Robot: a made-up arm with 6 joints. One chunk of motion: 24 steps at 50 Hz.
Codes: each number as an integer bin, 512 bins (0 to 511) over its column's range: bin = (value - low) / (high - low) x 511, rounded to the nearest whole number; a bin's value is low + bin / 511 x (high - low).
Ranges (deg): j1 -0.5..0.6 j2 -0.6..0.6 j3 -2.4..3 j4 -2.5..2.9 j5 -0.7..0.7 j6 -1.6..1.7
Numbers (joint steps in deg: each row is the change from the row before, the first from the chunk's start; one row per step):
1: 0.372 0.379 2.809 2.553 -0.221 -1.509
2: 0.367 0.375 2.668 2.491 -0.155 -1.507
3: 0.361 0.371 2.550 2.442 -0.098 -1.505
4: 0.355 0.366 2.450 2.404 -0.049 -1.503
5: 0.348 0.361 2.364 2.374 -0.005 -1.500
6: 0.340 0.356 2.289 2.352 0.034 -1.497
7: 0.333 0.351 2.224 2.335 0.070 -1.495
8: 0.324 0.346 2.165 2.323 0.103 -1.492
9: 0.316 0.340 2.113 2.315 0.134 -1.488
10: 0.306 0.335 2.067 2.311 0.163 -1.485
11: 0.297 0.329 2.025 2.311 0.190 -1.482
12: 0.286 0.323 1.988 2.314 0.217 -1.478
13: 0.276 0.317 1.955 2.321 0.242 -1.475
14: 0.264 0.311 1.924 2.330 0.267 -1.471
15: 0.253 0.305 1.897 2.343 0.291 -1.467
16: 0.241 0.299 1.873 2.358 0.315 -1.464
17: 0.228 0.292 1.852 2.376 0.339 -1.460
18: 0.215 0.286 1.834 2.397 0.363 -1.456
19: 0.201 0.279 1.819 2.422 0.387 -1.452
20: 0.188 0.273 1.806 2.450 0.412 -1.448
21: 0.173 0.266 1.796 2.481 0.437 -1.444
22: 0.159 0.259 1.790 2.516 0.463 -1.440
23: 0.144 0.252 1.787 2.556 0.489 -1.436
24: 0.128 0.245 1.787 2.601 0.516 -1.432
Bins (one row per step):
1: 405 417 493 478 175 14
2: 403 415 480 472 199 14
3: 400 413 468 468 220 15
4: 397 411 459 464 238 15
5: 394 409 451 461 254 15
6: 390 407 444 459 268 16
7: 387 405 438 458 281 16
8: 383 403 432 456 293 17
9: 379 400 427 456 304 17
10: 374 398 423 455 315 18
11: 370 396 419 455 325 18
12: 365 393 415 456 335 19
13: 360 390 412 456 344 19
14: 355 388 409 457 353 20
15: 350 385 407 458 362 21
16: 344 383 404 460 370 21
17: 338 380 402 461 379 22
18: 332 377 401 463 388 22
19: 326 374 399 466 397 23
20: 320 372 398 468 406 24
21: 313 369 397 471 415 24
22: 306 366 396 475 424 25
23: 299 363 396 478 434 25
24: 292 360 396 483 444 26

